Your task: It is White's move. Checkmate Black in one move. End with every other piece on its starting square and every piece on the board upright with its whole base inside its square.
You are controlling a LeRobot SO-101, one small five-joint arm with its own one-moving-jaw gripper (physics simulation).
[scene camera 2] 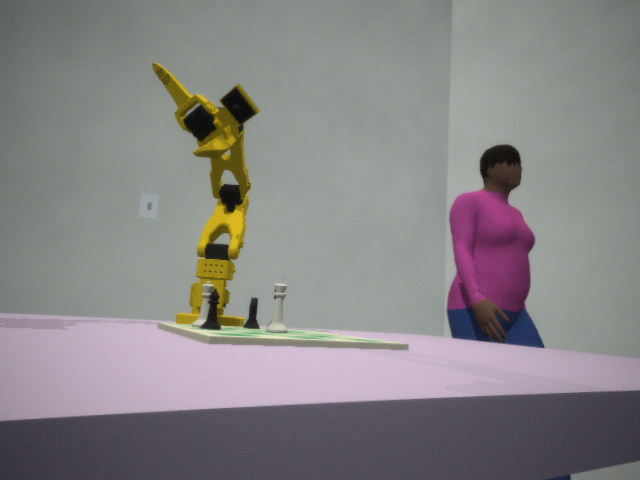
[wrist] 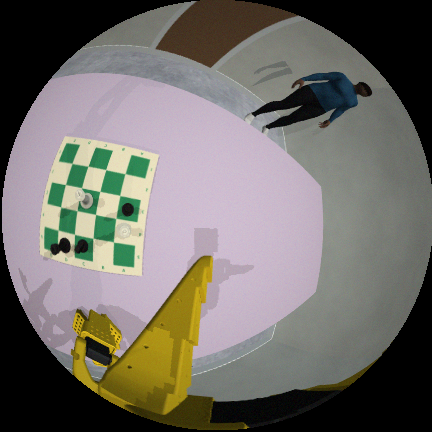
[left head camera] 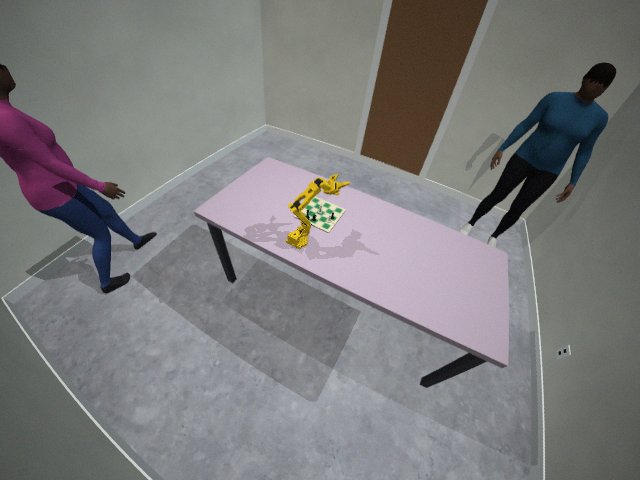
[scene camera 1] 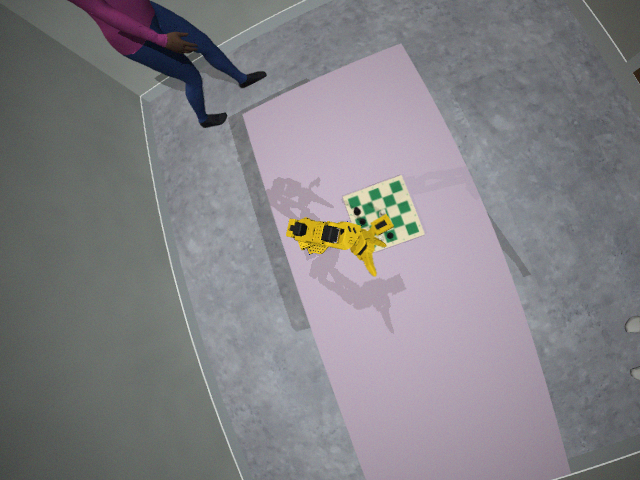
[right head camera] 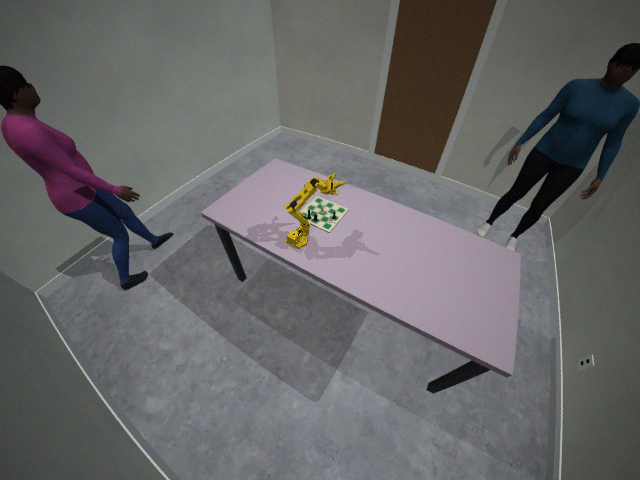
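Seen in the pictures: hand, tool point: [scene camera 2: 195,150] [wrist: 211,265] [left head camera: 339,194] [scene camera 1: 384,246] [right head camera: 337,193]; arm's base, link origin: [wrist: 93,321] [left head camera: 299,238] [right head camera: 299,238].
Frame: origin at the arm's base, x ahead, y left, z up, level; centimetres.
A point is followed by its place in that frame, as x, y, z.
Note:
The green-and-cream chessboard [wrist: 151,172] {29.3, -10.9, 0.7} [scene camera 1: 417,232] {31.1, -10.0, 0.7} lies on the table. In the wrist view a white piece [wrist: 86,200] {22.2, -0.6, 2.7} [scene camera 2: 278,312] {23.0, -0.2, 3.0} stands on the middle green square. A black piece [wrist: 127,209] {21.8, -7.8, 4.3} [scene camera 2: 211,312] {22.6, -8.1, 2.5} stands on a green square in column A, with another white piece [wrist: 125,231] {18.7, -7.8, 5.9} [scene camera 2: 203,310] {19.2, -8.0, 2.6} on the cream square beside it. A black piece [wrist: 81,246] {15.4, -0.6, 3.0} and a taller black piece [wrist: 64,245] {14.9, 3.1, 2.3} stand near the board edge facing the arm's base. All look upright; exact types are unclear. My gripper [scene camera 1: 379,259] [scene camera 2: 175,109] is fully open and empty, high above the board's side.
The yellow arm's base [left head camera: 297,238] {-5.4, -2.1, 6.2} [right head camera: 297,238] {-4.6, -2.3, 5.6} stands at the edge of the pink table [left head camera: 413,268] {13.0, -58.0, 0.0} [right head camera: 423,273] {13.0, -62.3, 0.0}, beside the board. A person in pink [left head camera: 38,149] and a person in blue [left head camera: 560,129] stand on the floor away from the table.

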